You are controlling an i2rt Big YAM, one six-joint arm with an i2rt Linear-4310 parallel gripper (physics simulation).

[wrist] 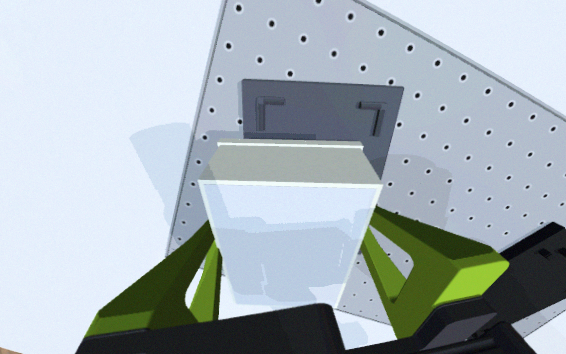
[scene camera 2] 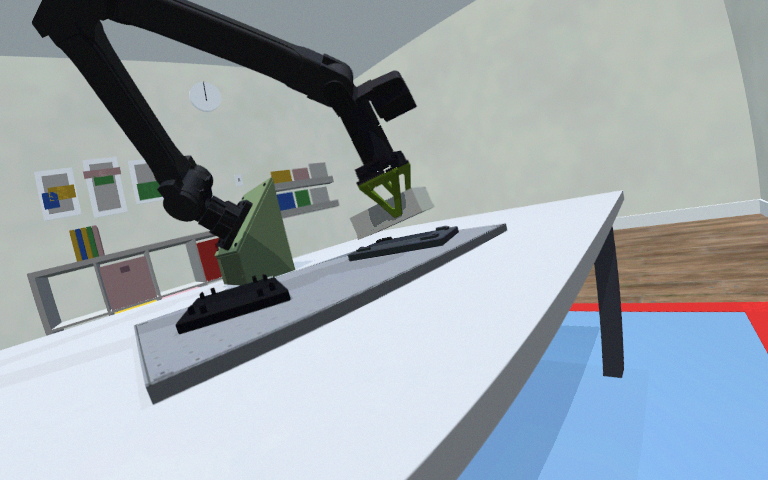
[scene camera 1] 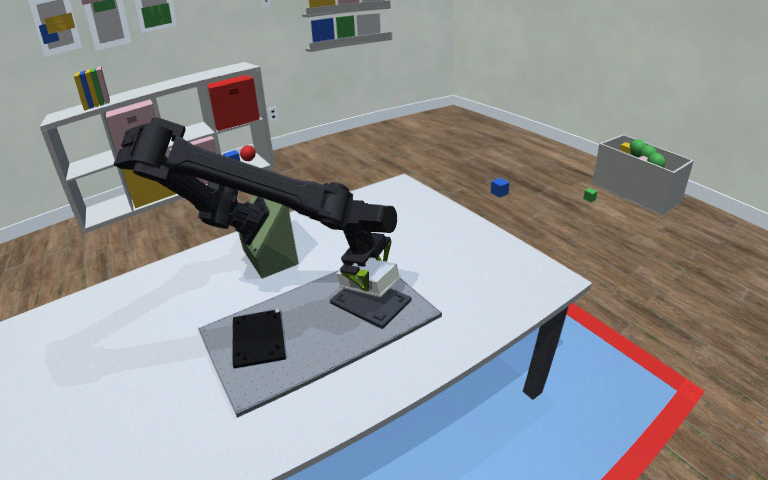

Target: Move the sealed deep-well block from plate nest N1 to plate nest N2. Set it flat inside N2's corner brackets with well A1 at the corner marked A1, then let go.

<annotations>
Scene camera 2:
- gripper
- white deep-well block: held by the gripper
</annotations>
